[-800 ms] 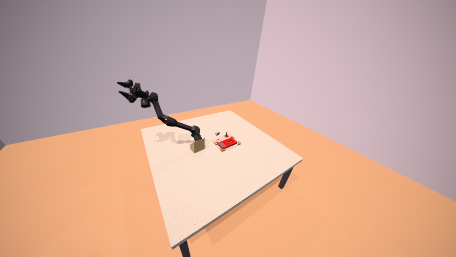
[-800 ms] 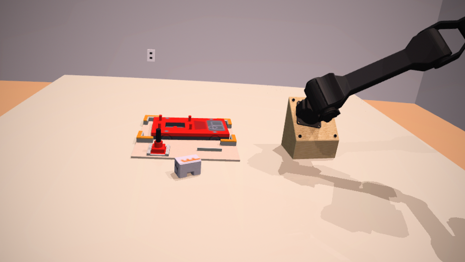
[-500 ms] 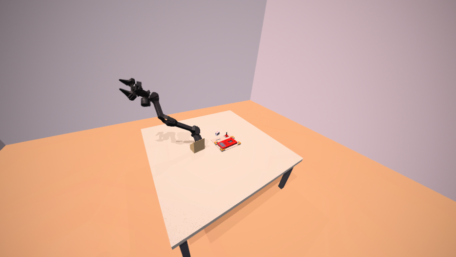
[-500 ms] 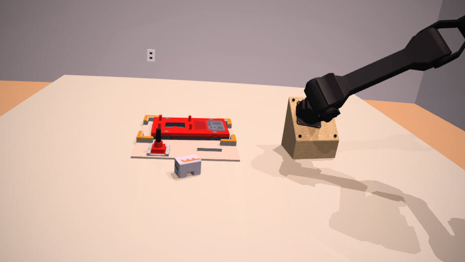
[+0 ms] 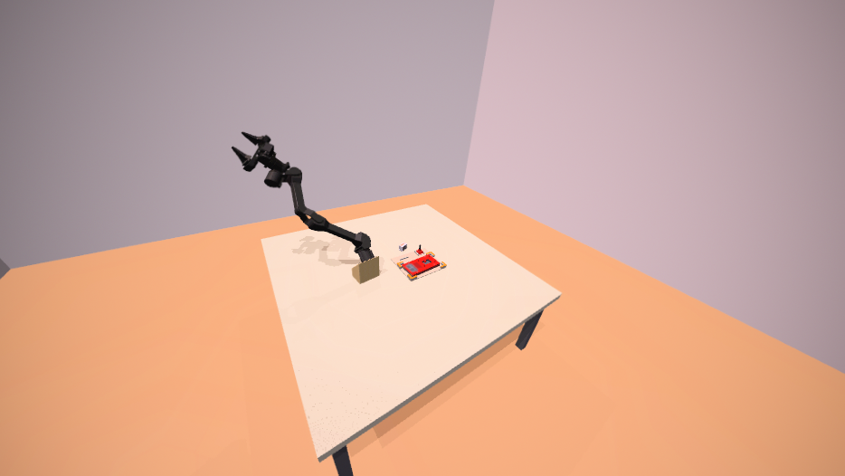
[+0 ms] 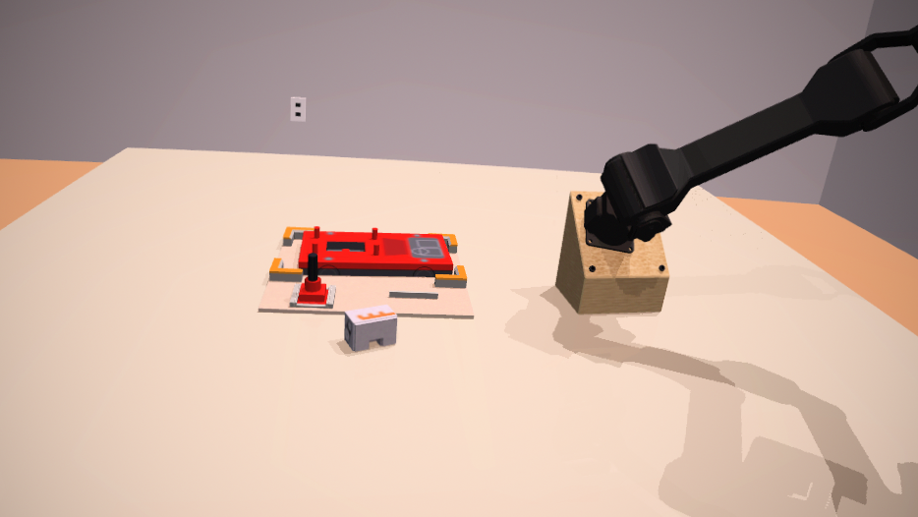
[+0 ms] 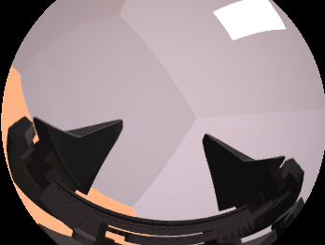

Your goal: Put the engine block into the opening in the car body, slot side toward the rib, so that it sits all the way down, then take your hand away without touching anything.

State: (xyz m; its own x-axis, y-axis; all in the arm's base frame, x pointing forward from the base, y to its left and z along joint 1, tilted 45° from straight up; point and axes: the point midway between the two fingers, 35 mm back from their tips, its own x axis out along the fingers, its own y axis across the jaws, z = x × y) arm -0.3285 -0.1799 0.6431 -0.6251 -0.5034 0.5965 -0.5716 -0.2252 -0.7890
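The grey engine block lies 720 mm ahead of my gripper tip, 180 mm to the right of it and 650 mm below it. Round my gripper tip: black post (790 mm ahead, 270 mm to the right, 630 mm below); pale plate (730 mm ahead, 370 mm to the right, 650 mm below).
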